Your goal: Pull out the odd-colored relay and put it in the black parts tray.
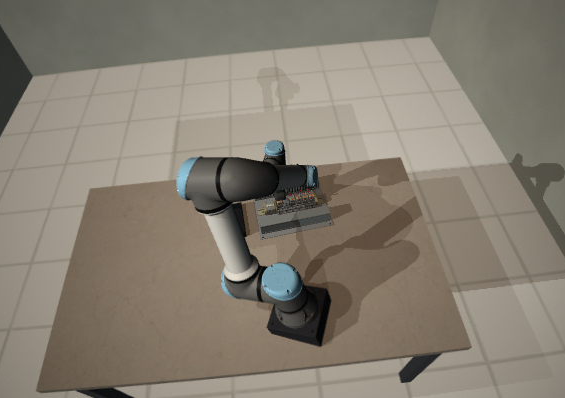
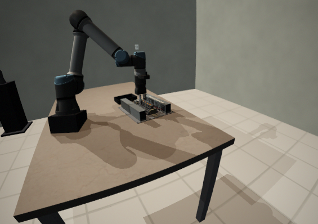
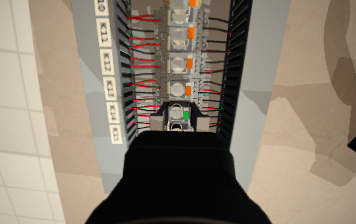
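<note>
My hand is 10 mm above the relay. The rest, counted from my hand: black parts tray: 80 mm behind, 240 mm to the left, 40 mm below; then relay panel: 20 mm to the right, 30 mm below.
</note>
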